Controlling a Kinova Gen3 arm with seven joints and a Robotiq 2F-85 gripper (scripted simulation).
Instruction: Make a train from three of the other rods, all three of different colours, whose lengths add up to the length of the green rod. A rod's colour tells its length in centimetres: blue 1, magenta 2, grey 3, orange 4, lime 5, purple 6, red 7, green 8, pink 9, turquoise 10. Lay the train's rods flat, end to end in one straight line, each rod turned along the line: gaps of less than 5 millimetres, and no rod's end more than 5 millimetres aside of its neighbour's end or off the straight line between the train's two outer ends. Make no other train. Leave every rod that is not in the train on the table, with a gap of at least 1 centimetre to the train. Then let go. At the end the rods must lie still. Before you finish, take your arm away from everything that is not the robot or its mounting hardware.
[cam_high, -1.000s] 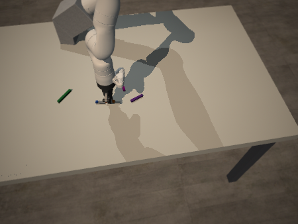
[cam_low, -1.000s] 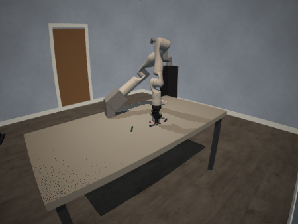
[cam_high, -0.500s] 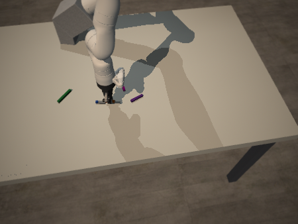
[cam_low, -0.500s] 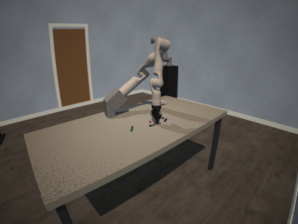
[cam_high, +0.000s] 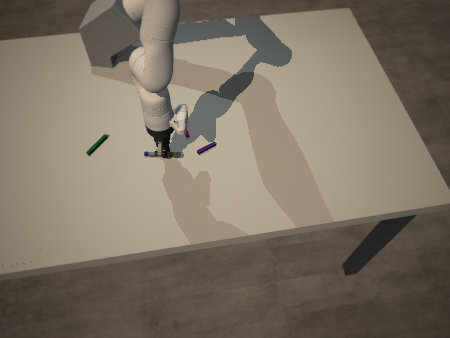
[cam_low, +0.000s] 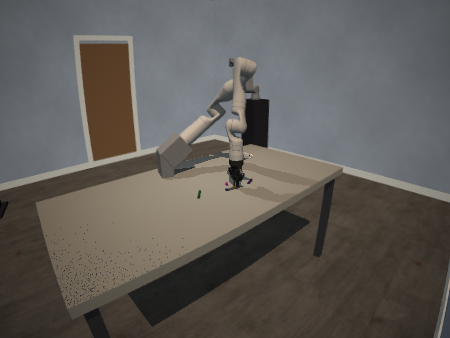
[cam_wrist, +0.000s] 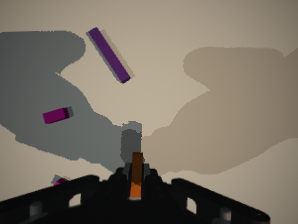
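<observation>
My gripper is now 20 mm above the orange rod. From my hand the other things lie so: grey rod (40 mm to the right, 20 mm below); purple rod (30 mm behind, 120 mm to the left, 20 mm below); blue rod (60 mm to the right, 20 mm below).
</observation>
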